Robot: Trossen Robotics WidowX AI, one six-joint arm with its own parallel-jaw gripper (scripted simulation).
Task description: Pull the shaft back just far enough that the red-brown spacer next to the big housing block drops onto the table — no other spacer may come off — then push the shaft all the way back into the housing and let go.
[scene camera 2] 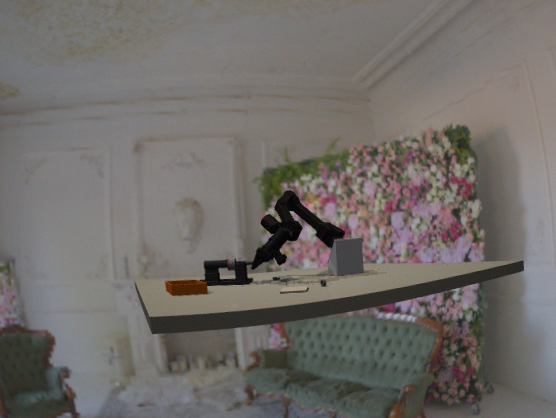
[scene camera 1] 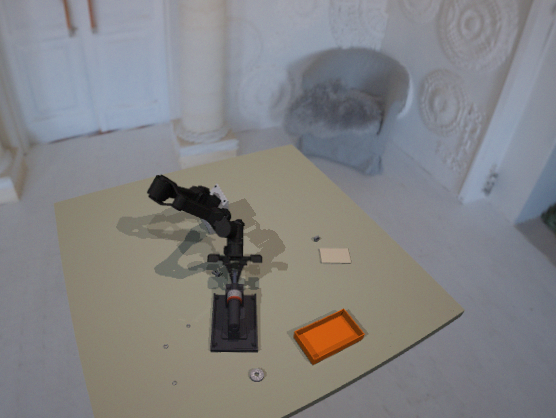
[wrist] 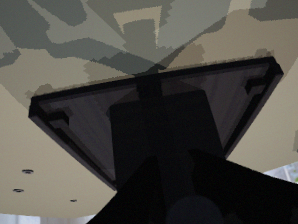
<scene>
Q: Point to an orange tray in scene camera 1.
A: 328, 336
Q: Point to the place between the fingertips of my gripper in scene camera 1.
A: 234, 283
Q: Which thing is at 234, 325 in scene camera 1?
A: A black housing block.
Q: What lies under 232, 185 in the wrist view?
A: My gripper.
</scene>
